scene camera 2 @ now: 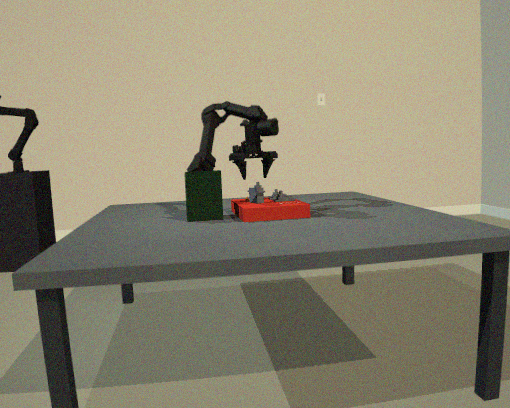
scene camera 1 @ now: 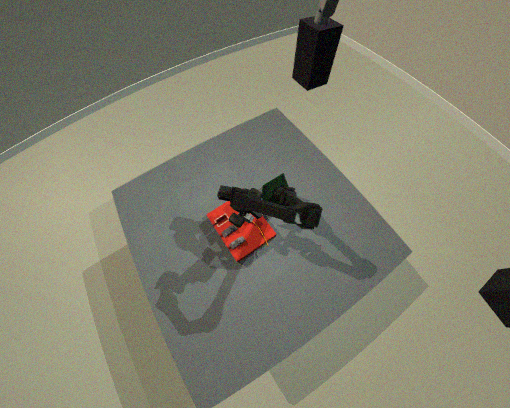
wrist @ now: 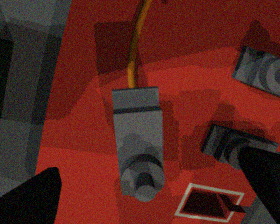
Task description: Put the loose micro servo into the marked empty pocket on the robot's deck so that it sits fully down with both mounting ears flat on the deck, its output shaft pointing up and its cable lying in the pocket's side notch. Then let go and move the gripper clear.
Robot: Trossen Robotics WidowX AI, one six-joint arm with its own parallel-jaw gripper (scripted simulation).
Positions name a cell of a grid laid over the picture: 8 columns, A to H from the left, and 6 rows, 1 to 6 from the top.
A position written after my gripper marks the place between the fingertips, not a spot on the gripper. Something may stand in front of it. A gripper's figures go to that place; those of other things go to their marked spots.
Labels:
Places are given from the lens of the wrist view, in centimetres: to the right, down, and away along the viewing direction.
my gripper (wrist: E5): 0, 3, 10
red deck (wrist: F2): 4, -5, 18

